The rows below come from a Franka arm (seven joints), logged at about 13 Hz.
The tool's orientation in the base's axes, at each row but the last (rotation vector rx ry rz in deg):
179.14, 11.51, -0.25
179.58, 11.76, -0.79
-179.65, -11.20, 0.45
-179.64, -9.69, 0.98
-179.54, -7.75, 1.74
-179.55, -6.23, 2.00
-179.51, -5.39, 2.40
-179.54, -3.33, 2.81
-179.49, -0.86, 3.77
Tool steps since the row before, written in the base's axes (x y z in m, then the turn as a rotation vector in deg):
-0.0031, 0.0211, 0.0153, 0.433, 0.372, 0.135
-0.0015, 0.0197, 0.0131, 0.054, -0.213, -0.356
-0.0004, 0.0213, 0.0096, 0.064, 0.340, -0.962
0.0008, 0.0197, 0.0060, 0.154, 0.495, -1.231
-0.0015, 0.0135, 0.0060, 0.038, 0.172, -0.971
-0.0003, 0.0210, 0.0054, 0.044, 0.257, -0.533
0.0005, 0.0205, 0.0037, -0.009, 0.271, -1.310
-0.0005, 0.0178, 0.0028, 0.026, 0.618, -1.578
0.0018, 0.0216, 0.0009, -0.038, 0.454, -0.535
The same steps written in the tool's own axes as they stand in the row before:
-0.0004, -0.0212, -0.0155, 0.477, -0.312, -0.139
0.0010, -0.0197, -0.0131, 0.029, 0.218, 0.356
0.0022, -0.0212, -0.0096, 0.111, -0.329, 0.962
0.0028, -0.0195, -0.0060, 0.220, -0.473, 1.230
-0.0004, -0.0136, -0.0059, 0.071, -0.162, 0.971
0.0010, -0.0210, -0.0053, 0.073, -0.250, 0.533
0.0016, -0.0205, -0.0036, 0.042, -0.261, 1.311
0.0001, -0.0178, -0.0027, 0.098, -0.604, 1.580
0.0020, -0.0216, -0.0008, -0.011, -0.450, 0.540

